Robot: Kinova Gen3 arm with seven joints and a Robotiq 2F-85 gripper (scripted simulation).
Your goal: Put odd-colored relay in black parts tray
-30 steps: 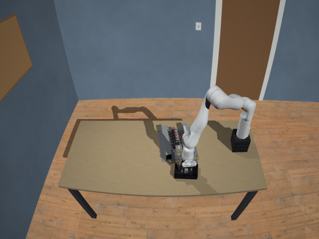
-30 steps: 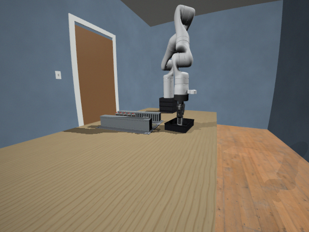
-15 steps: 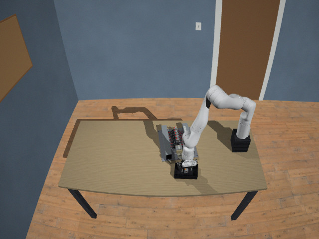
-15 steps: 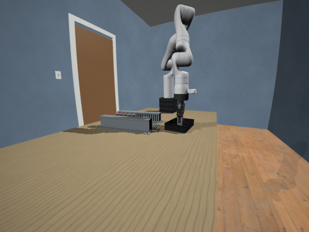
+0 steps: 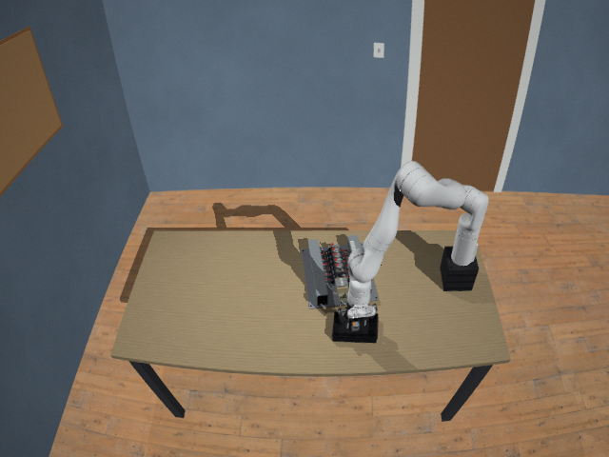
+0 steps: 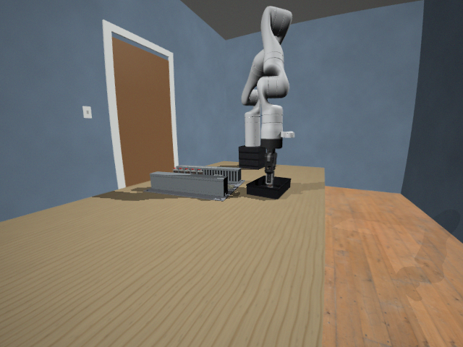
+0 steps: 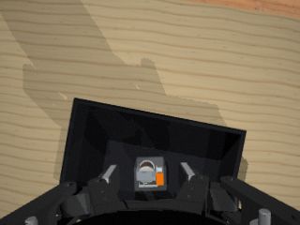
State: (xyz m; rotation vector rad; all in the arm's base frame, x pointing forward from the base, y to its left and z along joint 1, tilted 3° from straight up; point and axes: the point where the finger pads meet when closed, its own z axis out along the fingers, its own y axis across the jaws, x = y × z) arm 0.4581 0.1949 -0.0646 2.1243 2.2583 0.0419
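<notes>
Now: hand 2 cm above the clear relay. Round my hand: grey panel 28 cm to the right, 5 cm below, 4 cm ahead; black parts tray 3 cm below.
</notes>
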